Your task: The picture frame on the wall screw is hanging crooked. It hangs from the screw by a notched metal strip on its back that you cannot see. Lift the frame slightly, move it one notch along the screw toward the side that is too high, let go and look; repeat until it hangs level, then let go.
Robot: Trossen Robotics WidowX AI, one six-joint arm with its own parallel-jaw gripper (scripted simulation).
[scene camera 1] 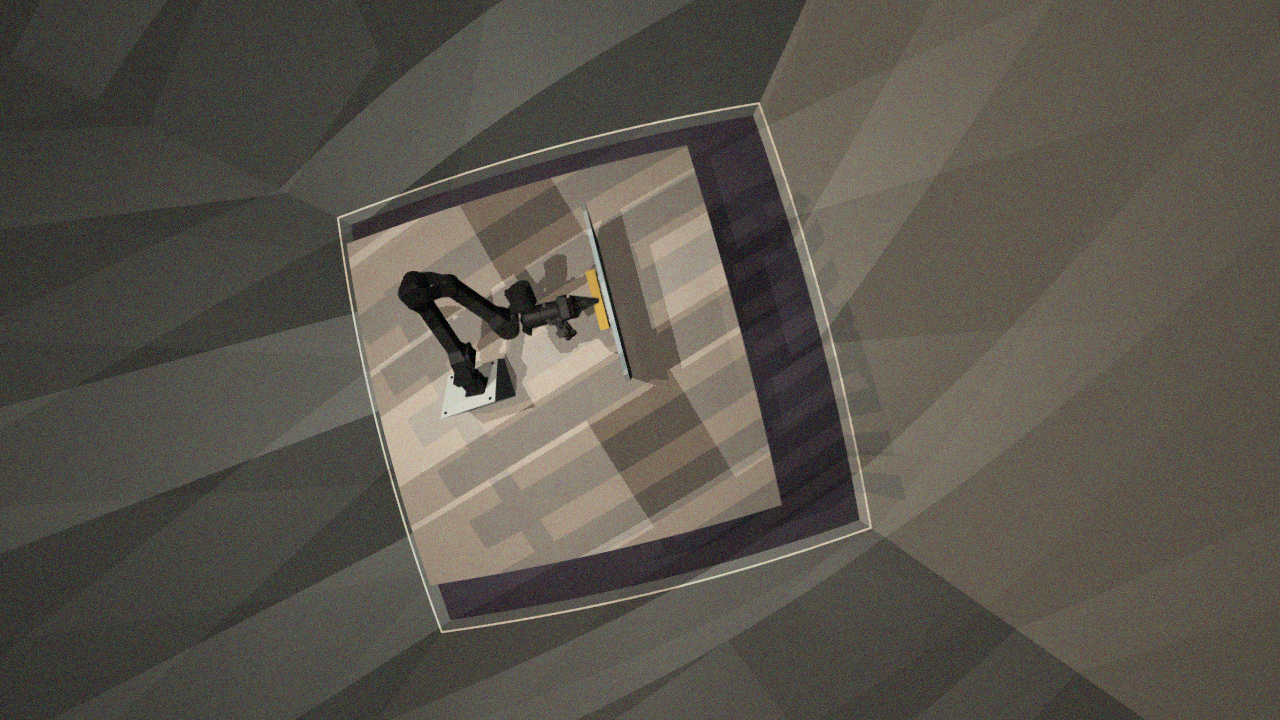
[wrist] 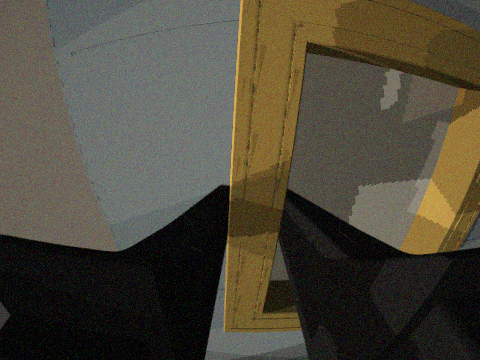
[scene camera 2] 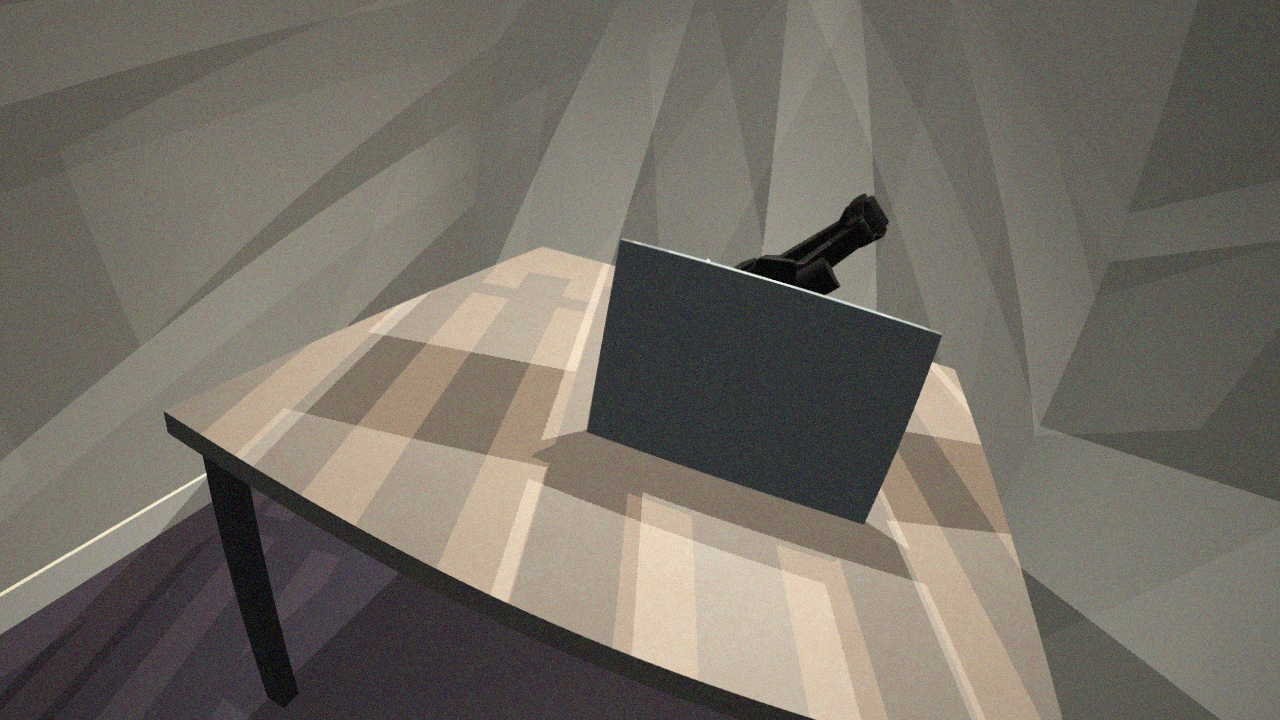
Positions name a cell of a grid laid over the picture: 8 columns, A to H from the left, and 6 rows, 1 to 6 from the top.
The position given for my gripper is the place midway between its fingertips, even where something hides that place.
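Observation:
There is a grey-blue wall panel (scene camera 2: E4) (scene camera 1: D3) (wrist: C2) here. A yellow picture frame is here too, and it is my own gripper (scene camera 1: D3) (wrist: E4) that carries it.

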